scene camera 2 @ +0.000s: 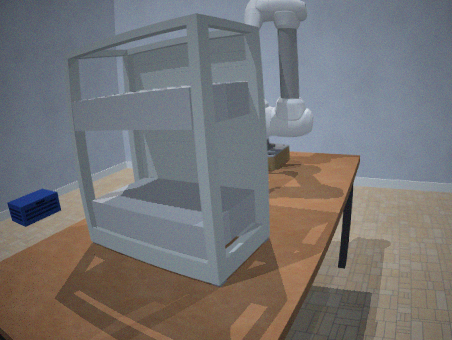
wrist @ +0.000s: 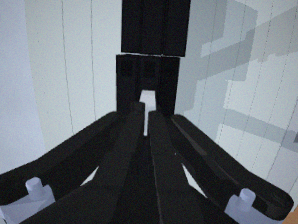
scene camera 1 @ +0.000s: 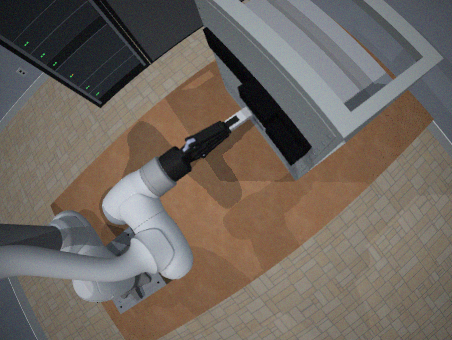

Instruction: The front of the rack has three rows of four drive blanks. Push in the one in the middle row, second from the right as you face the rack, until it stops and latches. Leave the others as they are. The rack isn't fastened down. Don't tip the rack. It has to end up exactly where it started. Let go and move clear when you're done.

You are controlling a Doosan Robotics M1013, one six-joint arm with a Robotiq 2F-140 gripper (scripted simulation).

Labels:
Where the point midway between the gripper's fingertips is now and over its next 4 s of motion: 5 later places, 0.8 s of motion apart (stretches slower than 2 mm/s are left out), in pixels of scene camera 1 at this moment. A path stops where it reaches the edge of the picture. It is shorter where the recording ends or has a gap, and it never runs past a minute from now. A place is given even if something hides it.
The gripper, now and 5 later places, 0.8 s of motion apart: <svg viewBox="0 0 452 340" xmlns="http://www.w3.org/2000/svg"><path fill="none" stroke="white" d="M249 111L253 109L259 105L260 104L262 102L258 105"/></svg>

